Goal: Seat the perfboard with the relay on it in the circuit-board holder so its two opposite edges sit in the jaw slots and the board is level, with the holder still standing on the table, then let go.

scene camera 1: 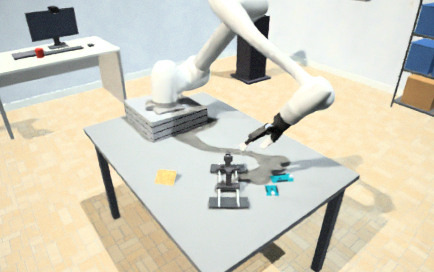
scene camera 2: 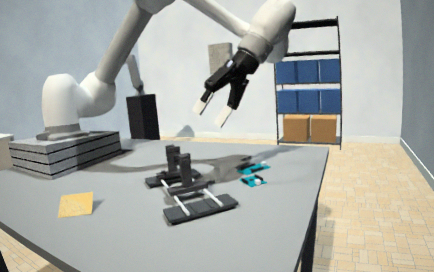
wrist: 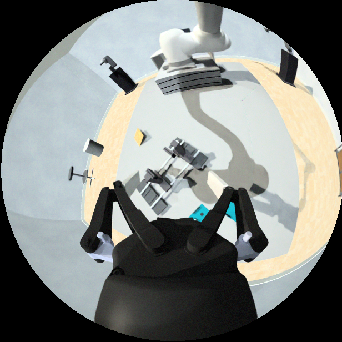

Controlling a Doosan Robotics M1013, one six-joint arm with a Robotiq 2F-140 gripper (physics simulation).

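Pixels of known places: gripper, fingertip midpoint: (scene camera 1: 251, 148) (scene camera 2: 207, 119); arm's base at its link origin: (scene camera 1: 165, 107) (scene camera 2: 63, 137).
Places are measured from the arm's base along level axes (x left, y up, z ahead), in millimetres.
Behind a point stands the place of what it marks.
The circuit-board holder (scene camera 1: 228, 186) {y -84, x -56, z 723 mm} (scene camera 2: 190, 188) {y -87, x -56, z 727 mm} (wrist: 159, 181) is a dark frame with pale rods, standing on the table with its crossbars apart. A larger teal board (scene camera 1: 282, 178) {y -119, x 215, z 788 mm} (scene camera 2: 254, 168) {y -120, x 221, z 784 mm} and a smaller teal board (scene camera 1: 272, 190) {y -119, x 116, z 825 mm} (scene camera 2: 253, 180) {y -119, x 119, z 823 mm} lie flat beside it, with small parts on them. A yellow-orange board (scene camera 1: 165, 177) {y -103, x -248, z 487 mm} (scene camera 2: 76, 204) {y -102, x -246, z 488 mm} (wrist: 140, 136) lies on the holder's other side. Which one is the perfboard with the relay I cannot tell. My gripper (scene camera 1: 255, 145) {y 67, x 71, z 714 mm} (scene camera 2: 211, 112) {y 67, x 71, z 714 mm} (wrist: 173, 176) is open and empty, tilted, above the table and away from the holder. In the wrist view its fingers partly hide the teal boards.
The grey table (scene camera 1: 130, 160) {y -120, x -328, z 238 mm} (scene camera 2: 125, 240) {y -120, x -272, z 713 mm} bears all these things. My arm's base stands on a layered grey block (scene camera 1: 165, 122) {y -16, x -72, z 147 mm} (scene camera 2: 65, 155) {y -46, x -80, z 148 mm} (wrist: 190, 80) at the table's far end. Two upright dark posts rise from the holder. Shelves, a desk and a dark pedestal stand beyond the table.
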